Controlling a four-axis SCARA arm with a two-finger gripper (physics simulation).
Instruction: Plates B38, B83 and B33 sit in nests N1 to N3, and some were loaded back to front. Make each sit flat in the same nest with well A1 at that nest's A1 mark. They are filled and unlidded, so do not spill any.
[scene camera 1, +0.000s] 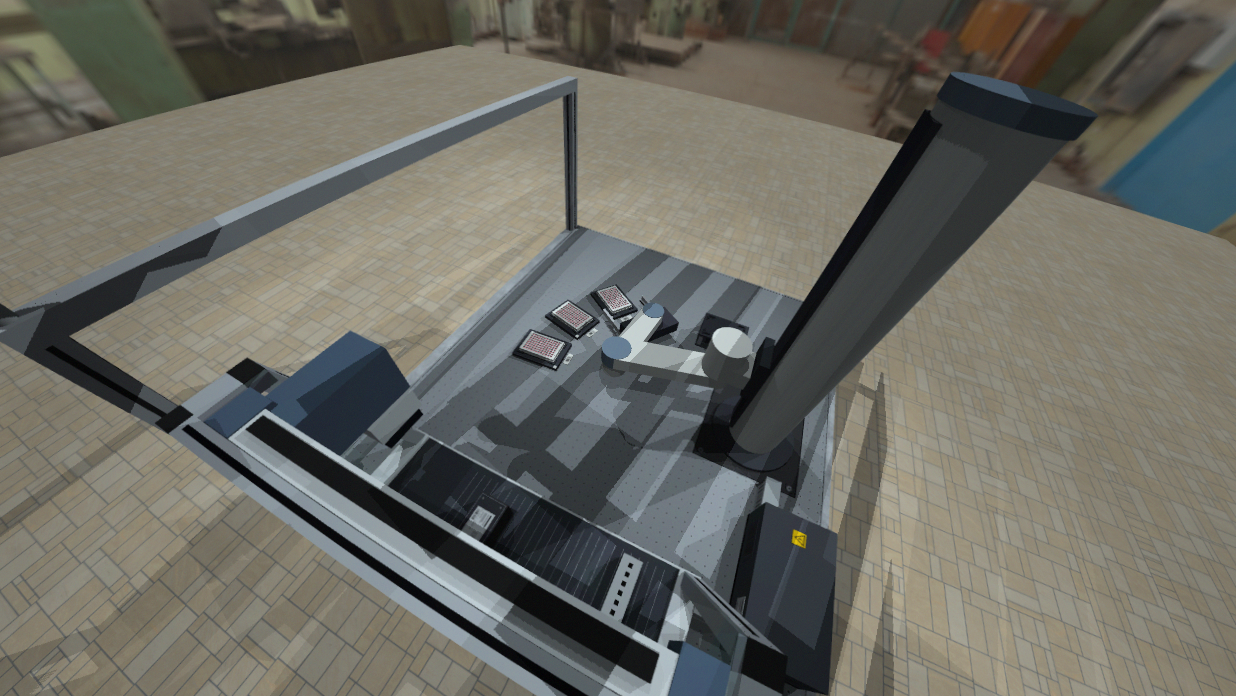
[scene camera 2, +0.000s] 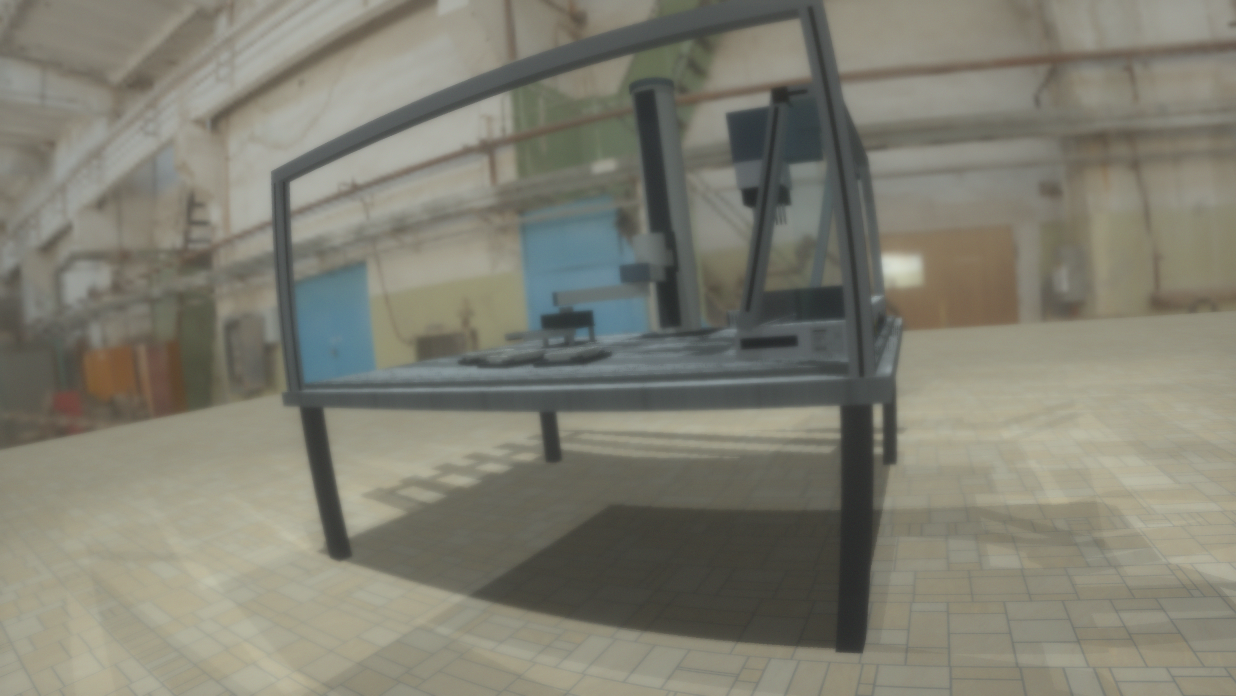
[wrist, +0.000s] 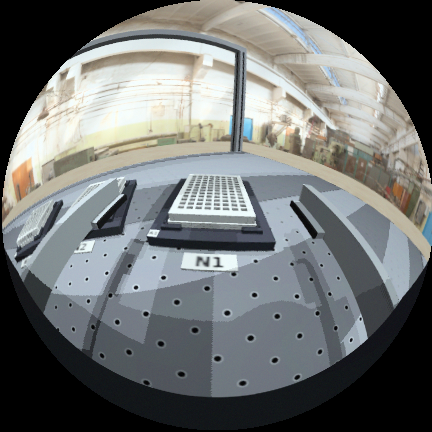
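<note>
My gripper (scene camera 1: 627, 312) (wrist: 205, 187) is open, its fingers wide apart near nest N1, with nothing between them. In the wrist view a white plate (wrist: 212, 197) (scene camera 1: 614, 299) looks flat in dark nest N1 (wrist: 260, 241), ahead between the fingers. No label shows on its near side. The nest's A1 mark (wrist: 153, 233) is at its near left corner. The N2 plate (wrist: 89, 194) (scene camera 1: 571, 317) is partly behind the left finger. The N3 plate (wrist: 35, 223) (scene camera 1: 543, 345) is at far left. The plates' names and A1 wells are unreadable.
A dark block (scene camera 1: 665, 323) lies beside the gripper, another (scene camera 1: 714, 326) behind the arm. The tall column (scene camera 1: 899, 268) stands at the right. A frame (scene camera 1: 570, 164) edges the table. A dark deck with a white strip (scene camera 1: 617, 596) and a dark box (scene camera 1: 782, 587) are at the front.
</note>
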